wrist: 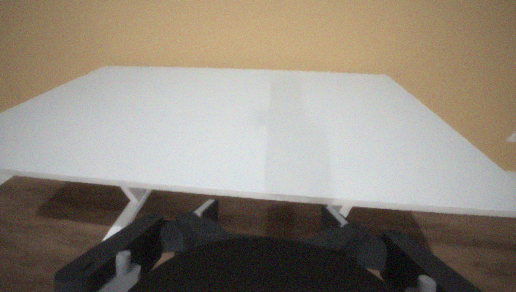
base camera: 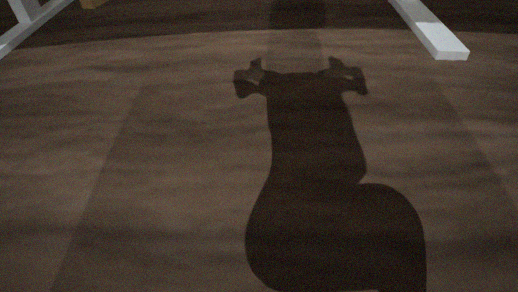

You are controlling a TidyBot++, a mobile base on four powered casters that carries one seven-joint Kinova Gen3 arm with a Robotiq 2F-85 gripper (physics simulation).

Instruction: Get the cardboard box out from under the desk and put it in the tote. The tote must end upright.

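Places are measured from the arm's base along level axes (x ahead, y left, z up), in millimetres.
Pixels of known places: gripper, fingertip midpoint: (wrist: 268,214).
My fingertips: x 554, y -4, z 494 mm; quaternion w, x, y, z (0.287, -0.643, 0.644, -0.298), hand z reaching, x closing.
Ahead of a thing's pixels: the offset from my fingertips to its top centre. "pt": to the spot under its first point. Level surfaces: height alone.
A small part of the tan cardboard box {pt dx +633, dy +618, dz -873 mm} (base camera: 93,3) shows at the top left edge of the base camera view, on the dark floor just right of the desk's left foot. The box does not show in the wrist view. The white desk {dz -171 mm} (wrist: 200,130) fills the middle of the wrist view, seen from above its front edge. In the base camera view the desk's right foot (base camera: 440,42) shows at the top right. My gripper (wrist: 268,214) is open and empty, with its fingertips showing against the floor below the desk's front edge. The tote does not show in either view.
The desk's left foot {pt dx +493, dy +779, dz -881 mm} (base camera: 35,27) runs across the top left corner of the base camera view. A tan wall (wrist: 250,30) stands behind the desk. The arm's shadow lies on the brown wood floor {dz -890 mm} (base camera: 190,150) and across the desk top.
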